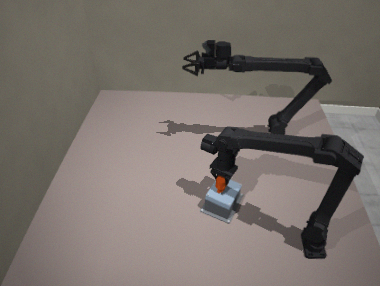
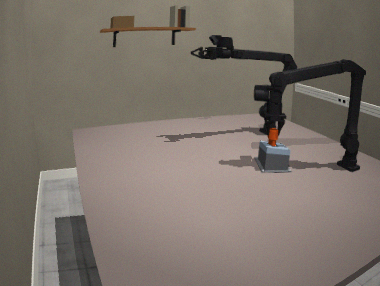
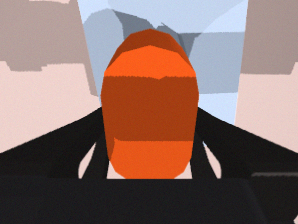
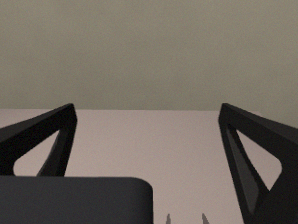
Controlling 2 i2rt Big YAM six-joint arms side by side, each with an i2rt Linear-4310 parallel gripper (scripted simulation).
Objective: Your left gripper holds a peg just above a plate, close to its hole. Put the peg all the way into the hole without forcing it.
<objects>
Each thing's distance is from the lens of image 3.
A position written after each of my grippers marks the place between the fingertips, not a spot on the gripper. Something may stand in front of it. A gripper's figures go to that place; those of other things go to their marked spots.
my left gripper (image 3: 149, 111): 13 cm
orange peg (image 3: 149, 96): 10 cm
plate (image 3: 213, 44): 17 cm
The marked spots on the plate and the orange peg are 9 cm apart.
</objects>
